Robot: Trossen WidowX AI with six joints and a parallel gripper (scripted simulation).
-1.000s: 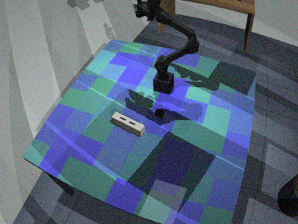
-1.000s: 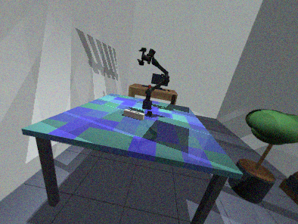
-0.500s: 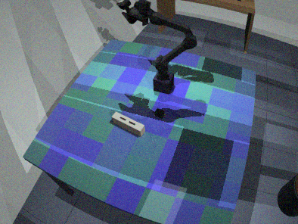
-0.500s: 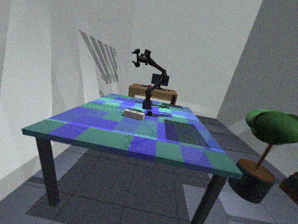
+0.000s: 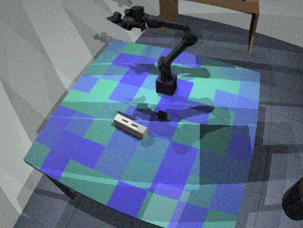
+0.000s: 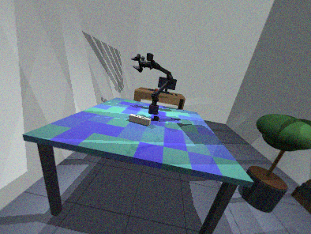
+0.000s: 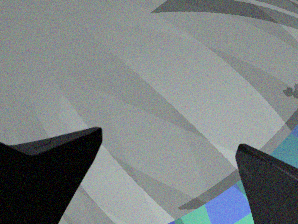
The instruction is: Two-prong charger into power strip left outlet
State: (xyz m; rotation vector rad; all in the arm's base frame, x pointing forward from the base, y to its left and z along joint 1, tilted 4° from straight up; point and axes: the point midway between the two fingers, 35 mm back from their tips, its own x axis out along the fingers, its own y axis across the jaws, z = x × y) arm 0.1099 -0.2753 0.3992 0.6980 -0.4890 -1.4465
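Now: gripper tip 120 mm short of the two-prong charger, 400 mm to the right of it and 500 mm above it.
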